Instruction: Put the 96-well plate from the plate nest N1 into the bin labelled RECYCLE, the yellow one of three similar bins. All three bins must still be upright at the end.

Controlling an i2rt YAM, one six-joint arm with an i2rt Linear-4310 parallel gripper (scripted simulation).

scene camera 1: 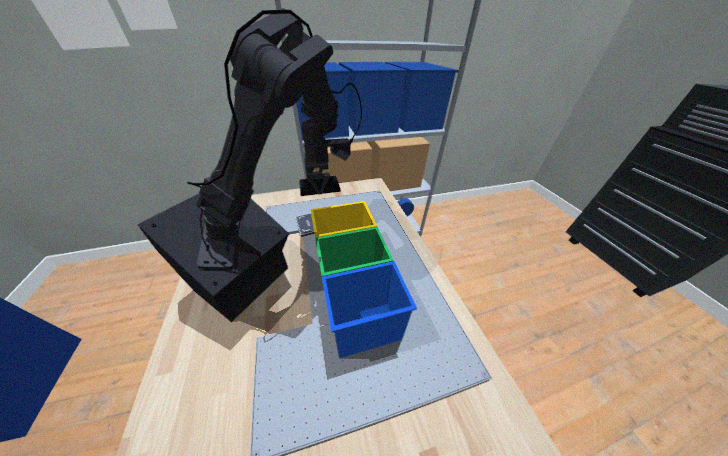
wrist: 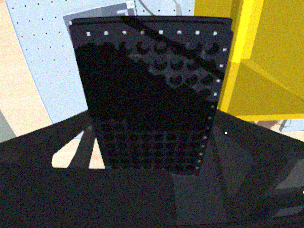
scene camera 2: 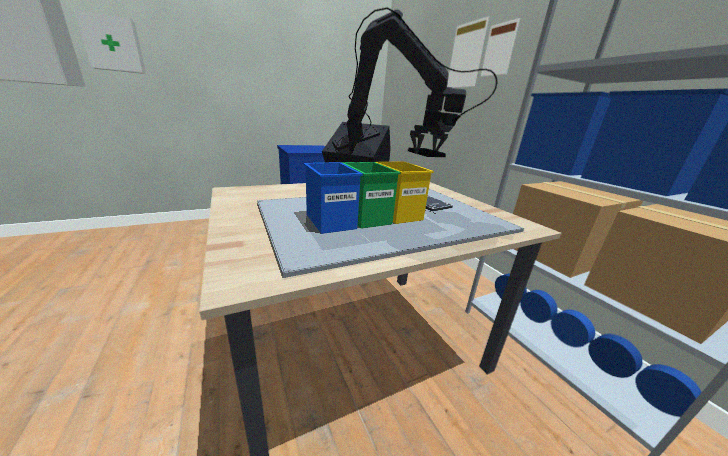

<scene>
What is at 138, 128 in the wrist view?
A black 96-well plate.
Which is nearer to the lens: the yellow recycle bin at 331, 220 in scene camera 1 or the blue general bin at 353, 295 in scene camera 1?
The blue general bin.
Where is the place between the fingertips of my gripper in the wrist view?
152, 114
</scene>
